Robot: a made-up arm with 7 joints.
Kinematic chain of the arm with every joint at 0, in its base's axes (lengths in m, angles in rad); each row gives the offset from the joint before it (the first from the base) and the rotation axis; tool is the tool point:
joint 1: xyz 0 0.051 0 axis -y
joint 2: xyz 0 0.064 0 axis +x
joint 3: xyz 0 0 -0.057 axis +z
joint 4: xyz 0 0 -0.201 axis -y
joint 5: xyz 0 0 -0.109 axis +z
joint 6: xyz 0 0 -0.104 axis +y
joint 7: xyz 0 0 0 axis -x
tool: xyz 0 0 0
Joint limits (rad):
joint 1: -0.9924..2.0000
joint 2: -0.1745..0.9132
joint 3: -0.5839..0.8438
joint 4: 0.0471..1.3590
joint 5: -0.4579..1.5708
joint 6: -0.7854..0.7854
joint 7: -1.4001..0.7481
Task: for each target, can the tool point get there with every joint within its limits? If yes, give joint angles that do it. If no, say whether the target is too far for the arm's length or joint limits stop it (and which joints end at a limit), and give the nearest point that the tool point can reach.
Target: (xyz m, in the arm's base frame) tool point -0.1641 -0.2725 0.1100
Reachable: no: joint limits stop it (at a limit: joint 1, joint 2, joint 3, joint 4) | nearest point 0.1807 -0.0506 0.2738 | short by 0.442 m
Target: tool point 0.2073 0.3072 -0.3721
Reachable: yes | joints 0.3927 0.4679 -0.3752 0.2506 -0.1798 0.4212 -0.6593
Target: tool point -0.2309 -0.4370 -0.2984
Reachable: no: too far | nearest point -0.1912 -0.0496 -0.3137 | short by 0.390 m
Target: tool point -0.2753 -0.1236 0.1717
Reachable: no: joint limits stop it (at a limit: joint 1, joint 2, joint 3, joint 4) | nearest point -0.3828 0.0278 -0.2599 | short by 0.470 m
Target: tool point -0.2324 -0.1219 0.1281
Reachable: no: joint limits stop it (at a limit: joint 1, joint 2, joint 3, joint 4) | nearest point -0.1380 -0.0506 -0.2976 | short by 0.442 m
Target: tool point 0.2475 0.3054 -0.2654
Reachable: yes | joints 0.2800 0.7492 -0.4570 1.0364 -0.1722 -0.1626 -0.4445
